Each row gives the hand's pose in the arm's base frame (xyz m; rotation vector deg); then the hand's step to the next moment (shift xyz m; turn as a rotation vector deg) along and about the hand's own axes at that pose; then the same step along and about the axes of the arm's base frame.
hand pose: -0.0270 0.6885 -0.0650 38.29 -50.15 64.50
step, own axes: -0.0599 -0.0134 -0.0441 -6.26 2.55 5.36
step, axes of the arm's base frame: 0.0132 0.0036 -0.0743 -4.88 -6.62 -2.59
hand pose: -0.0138 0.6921 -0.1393 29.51 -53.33 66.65
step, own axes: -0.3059 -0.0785 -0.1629 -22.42 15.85 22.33
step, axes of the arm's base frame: 0.0987 -0.0689 -0.3343 -24.83 -23.81 -8.34
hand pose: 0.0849 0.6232 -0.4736 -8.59 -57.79 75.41
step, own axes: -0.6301 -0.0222 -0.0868 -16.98 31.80 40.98
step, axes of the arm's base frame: 0.1289 -0.5026 -0.3685 -49.59 -22.39 -4.27
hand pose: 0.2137 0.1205 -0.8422 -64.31 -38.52 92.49
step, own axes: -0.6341 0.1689 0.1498 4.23 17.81 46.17
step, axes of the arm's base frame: -0.1735 -0.6362 0.1347 -49.53 2.65 2.47
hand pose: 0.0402 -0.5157 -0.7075 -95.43 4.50 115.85
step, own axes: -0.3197 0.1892 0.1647 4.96 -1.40 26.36
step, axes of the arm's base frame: -0.1915 -0.2160 0.2860 -23.72 12.41 2.20
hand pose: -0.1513 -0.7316 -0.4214 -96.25 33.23 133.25
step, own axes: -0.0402 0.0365 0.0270 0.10 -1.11 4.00
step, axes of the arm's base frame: -0.0245 -0.0189 0.0522 -3.03 2.73 0.78
